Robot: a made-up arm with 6 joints.
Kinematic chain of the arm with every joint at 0, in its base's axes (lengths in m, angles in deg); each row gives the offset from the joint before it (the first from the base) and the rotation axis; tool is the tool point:
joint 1: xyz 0 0 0.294 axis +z
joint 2: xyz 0 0 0 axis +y
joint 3: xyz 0 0 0.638 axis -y
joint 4: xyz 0 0 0 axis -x
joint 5: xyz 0.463 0 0 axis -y
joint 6: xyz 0 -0.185 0 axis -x
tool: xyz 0 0 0
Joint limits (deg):
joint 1: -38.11..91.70
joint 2: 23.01..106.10
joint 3: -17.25..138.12
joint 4: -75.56..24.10
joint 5: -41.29..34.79
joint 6: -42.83..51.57
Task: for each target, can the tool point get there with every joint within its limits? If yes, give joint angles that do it. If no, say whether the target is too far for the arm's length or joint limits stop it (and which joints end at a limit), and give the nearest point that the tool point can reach.
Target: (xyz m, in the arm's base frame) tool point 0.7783 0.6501 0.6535
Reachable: yes | joints 48.16 55.66 69.38 -37.81 -16.15 -9.06
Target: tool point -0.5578 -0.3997 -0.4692
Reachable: no: joint limits stop it (at a limit: joint 1, joint 2, joint 3) | nearest point 0.1241 -0.3050 -0.2219 | short by 0.732 m
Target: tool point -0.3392 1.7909 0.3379
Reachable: no: too far | nearest point 0.0125 1.1350 0.3217 | short by 0.744 m
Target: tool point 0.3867 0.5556 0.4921
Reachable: yes | joints 63.93 30.96 3.63 -56.10 4.53 39.69
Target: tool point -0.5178 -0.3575 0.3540
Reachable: no: joint limits stop it (at a limit: joint 1, joint 2, joint 3) | nearest point 0.1162 -0.2326 -0.1884 | short by 0.844 m
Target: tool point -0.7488 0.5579 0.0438
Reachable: no: joint limits stop it (at a limit: joint 1, joint 4) | nearest point 0.0289 0.5810 0.0438 | short by 0.778 m
